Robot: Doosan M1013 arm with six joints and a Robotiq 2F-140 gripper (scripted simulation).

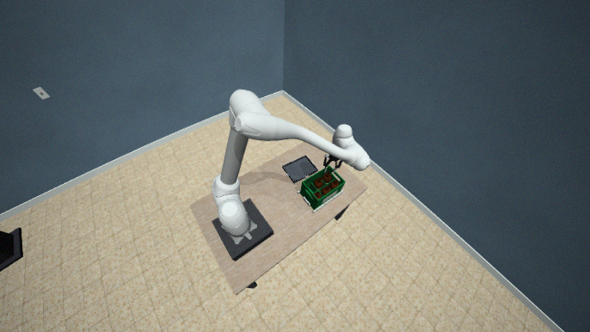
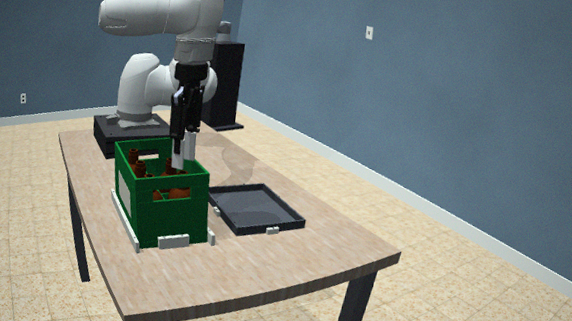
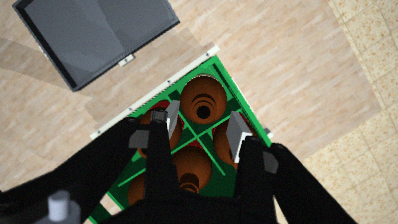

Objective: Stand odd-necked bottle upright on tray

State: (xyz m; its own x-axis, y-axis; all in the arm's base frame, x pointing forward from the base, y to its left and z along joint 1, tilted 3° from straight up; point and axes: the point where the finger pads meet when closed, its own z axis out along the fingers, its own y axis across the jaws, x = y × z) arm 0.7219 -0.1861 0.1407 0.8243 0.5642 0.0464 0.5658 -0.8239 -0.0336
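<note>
The brown bottle is 130 mm below my hand. From my hand the other things lie so: dark tray 40 mm behind, 250 mm to the left, 200 mm below; then green crate 90 mm behind, 30 mm to the right, 130 mm below.
</note>
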